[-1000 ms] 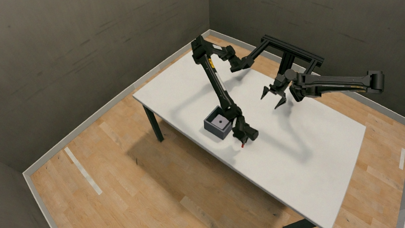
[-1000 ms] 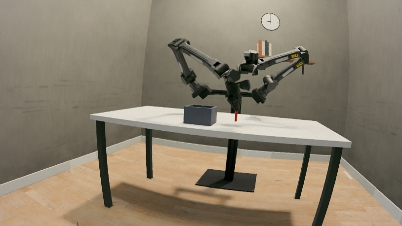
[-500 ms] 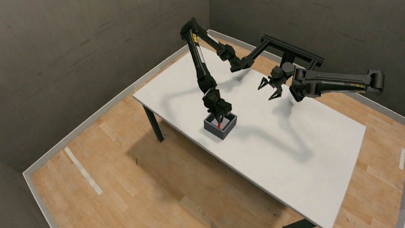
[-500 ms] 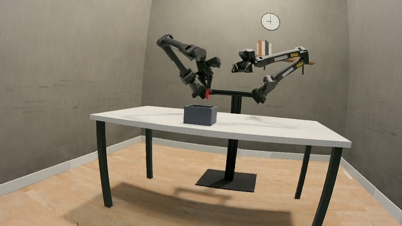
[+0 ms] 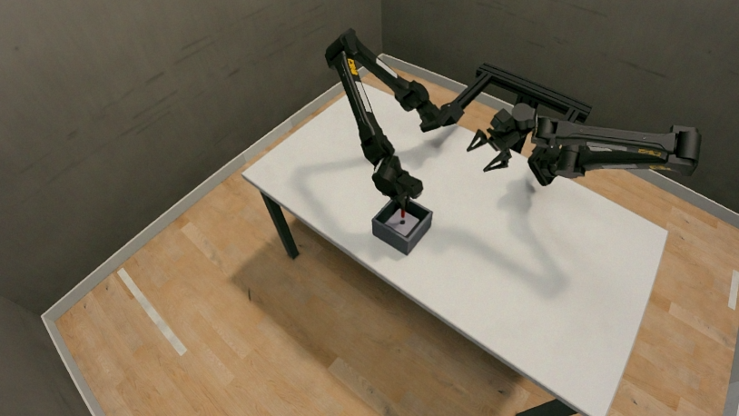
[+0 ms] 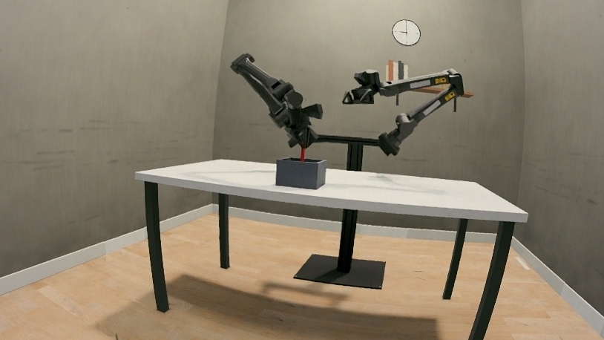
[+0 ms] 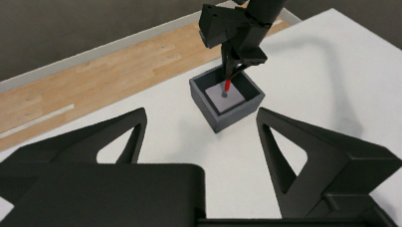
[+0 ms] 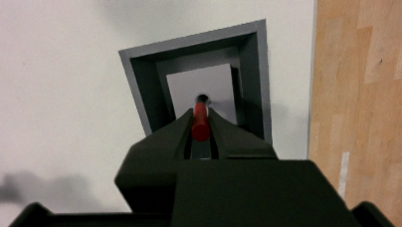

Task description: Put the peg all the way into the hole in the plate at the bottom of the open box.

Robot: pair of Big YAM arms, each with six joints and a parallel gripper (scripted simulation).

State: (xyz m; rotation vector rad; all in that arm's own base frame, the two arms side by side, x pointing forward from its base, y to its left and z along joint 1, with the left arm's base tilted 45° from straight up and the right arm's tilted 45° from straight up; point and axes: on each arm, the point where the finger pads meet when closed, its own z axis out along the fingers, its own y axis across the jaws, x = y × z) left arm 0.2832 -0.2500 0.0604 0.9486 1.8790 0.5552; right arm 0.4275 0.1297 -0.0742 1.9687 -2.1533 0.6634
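Note:
Right now the light plate is 110 mm below my right hand. Also, from my right hand: red peg: 20 mm below; grey box: 130 mm below.

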